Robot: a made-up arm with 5 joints.
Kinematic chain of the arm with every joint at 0, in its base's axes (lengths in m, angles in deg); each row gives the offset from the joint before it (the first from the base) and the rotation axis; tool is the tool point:
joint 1: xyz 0 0 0.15 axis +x
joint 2: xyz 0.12 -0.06 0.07 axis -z
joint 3: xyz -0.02 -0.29 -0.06 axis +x
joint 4: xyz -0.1 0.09 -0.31 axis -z
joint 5: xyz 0.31 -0.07 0 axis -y
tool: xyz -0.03 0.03 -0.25
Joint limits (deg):
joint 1: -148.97..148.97
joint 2: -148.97..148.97
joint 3: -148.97..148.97
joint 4: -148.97..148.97
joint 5: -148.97..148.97
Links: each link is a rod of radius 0.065 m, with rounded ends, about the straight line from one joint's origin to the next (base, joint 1, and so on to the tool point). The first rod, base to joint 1, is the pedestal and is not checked.
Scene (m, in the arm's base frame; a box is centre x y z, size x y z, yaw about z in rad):
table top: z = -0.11
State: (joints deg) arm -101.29 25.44 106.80 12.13 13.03
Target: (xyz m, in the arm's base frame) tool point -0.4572 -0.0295 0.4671
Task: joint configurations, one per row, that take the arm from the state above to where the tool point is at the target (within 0.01 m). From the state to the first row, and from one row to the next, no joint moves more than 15 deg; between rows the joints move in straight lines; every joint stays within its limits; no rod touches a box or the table.
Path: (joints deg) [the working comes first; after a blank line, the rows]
Joints at the target: -53.80 -31.94 130.68 148.97 72.40
Straight joint move there: touches the table top.

1: -97.38 20.59 103.70 25.81 24.35
2: -93.47 15.74 100.61 39.50 35.68
3: -89.56 10.89 97.51 53.18 47.00
4: -85.66 6.04 94.42 66.87 58.33
5: -81.75 1.19 91.32 80.55 69.65
6: -77.84 -3.67 88.22 94.23 80.98
7: -73.93 -8.52 85.13 107.92 92.30
8: -70.02 -13.37 82.03 121.60 103.63
9: -66.11 -18.22 78.93 135.29 114.95
10: -62.21 -23.07 75.84 148.97 126.28
11: -60.11 -25.29 89.55 148.97 112.81
12: -58.00 -27.50 103.26 148.97 99.34
13: -55.90 -29.72 116.97 148.97 85.87
14: -53.80 -31.94 130.68 148.97 72.40

